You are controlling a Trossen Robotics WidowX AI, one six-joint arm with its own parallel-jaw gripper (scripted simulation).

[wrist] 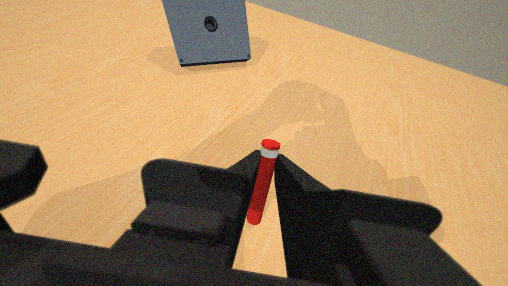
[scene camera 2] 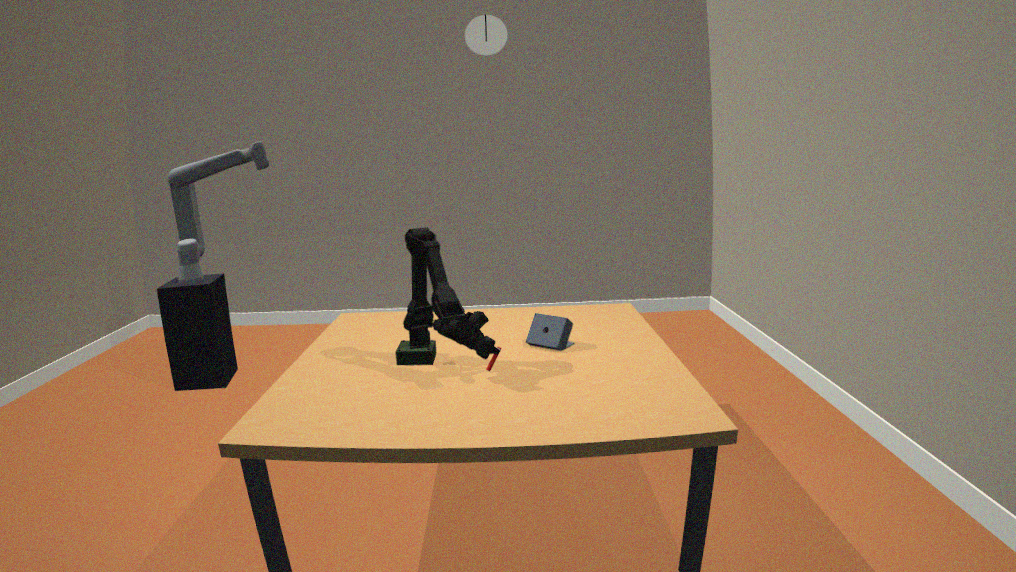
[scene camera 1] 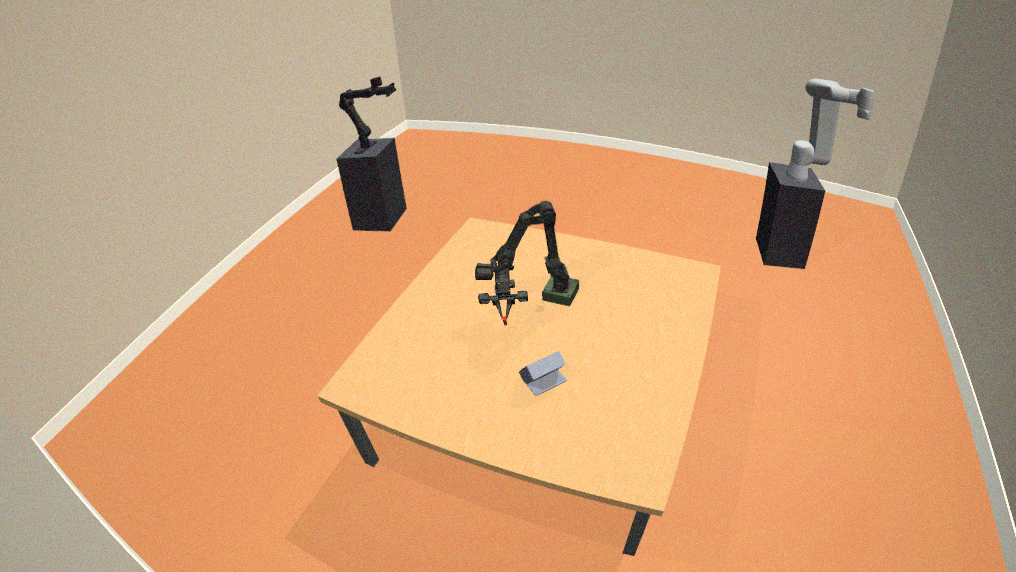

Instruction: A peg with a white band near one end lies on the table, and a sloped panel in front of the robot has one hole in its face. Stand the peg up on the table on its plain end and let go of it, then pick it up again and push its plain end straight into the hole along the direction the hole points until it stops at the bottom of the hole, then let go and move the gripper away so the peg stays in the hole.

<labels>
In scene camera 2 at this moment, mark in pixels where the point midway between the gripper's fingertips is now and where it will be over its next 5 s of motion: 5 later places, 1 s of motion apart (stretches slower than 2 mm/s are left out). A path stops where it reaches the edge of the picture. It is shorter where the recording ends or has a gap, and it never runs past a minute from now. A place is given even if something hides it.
The gripper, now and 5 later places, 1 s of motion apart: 498,351; 493,350; 491,350; 489,351; 487,351; 484,351
</labels>
